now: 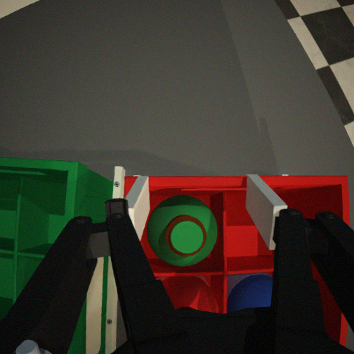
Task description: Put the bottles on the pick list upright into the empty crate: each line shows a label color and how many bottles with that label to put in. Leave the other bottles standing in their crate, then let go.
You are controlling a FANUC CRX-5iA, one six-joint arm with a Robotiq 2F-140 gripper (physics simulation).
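Note:
My gripper [197,191] is open, its pale pads apart on either side of a green-labelled bottle [187,236]. The bottle stands upright in the back left compartment of the red crate [320,180]. The left pad is close to the bottle's left side; the right pad is farther off, over the neighbouring compartment. A red bottle [187,292] and a blue bottle [254,294] stand in the row nearer the gripper body, partly hidden by it. The green crate [74,200] is at the left; its visible compartments are empty, and the rest of it is cut off or hidden.
A pale strip with screws [110,295] runs between the two crates. The back right compartment of the red crate holds no bottle. Grey surface [140,85] lies behind the crates, and a checkered floor [327,37] shows at the upper right.

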